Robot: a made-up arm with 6 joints.
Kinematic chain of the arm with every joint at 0, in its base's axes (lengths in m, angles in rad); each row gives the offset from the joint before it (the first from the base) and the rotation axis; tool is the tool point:
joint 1: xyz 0 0 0.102 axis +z
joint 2: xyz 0 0.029 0 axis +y
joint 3: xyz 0 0 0.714 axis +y
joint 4: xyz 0 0 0.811 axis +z
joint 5: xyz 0 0 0 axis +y
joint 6: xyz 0 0 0.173 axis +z
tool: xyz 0 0 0
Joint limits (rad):
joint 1: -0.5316..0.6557
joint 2: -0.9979..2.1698
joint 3: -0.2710..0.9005
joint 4: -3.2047..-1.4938
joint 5: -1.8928..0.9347
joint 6: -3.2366..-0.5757
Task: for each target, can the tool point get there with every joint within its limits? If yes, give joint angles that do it. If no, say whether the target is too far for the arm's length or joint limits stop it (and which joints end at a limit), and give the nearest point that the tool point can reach.
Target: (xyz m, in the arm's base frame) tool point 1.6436 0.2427 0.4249
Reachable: yes | joints 0.1350 1.2998 0.1616 -2.7652 0.1542 -2.0949
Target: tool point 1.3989 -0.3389 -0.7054
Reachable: yes | joints -0.3158 1.9183 0.2185 -2.2463 -0.6648 -2.5587
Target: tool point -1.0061 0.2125 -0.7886
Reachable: no: joint limits stop it (at a limit: joint 1, joint 2, joint 3) | nearest point 0.3278 0.3948 -1.0737 | short by 1.376 m
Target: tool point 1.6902 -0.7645 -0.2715
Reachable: no: too far | nearest point 1.5169 -0.6861 -0.2332 | short by 0.194 m
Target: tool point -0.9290 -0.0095 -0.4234
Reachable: no: joint limits stop it (at a limit: joint 2, joint 3, joint 4, joint 5) | nearest point -1.3397 -0.0137 0.7018 | short by 1.198 m
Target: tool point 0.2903 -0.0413 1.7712
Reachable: yes | joints -0.3699 0.1491 0.0254 -1.8222 -0.2251 -0.8711
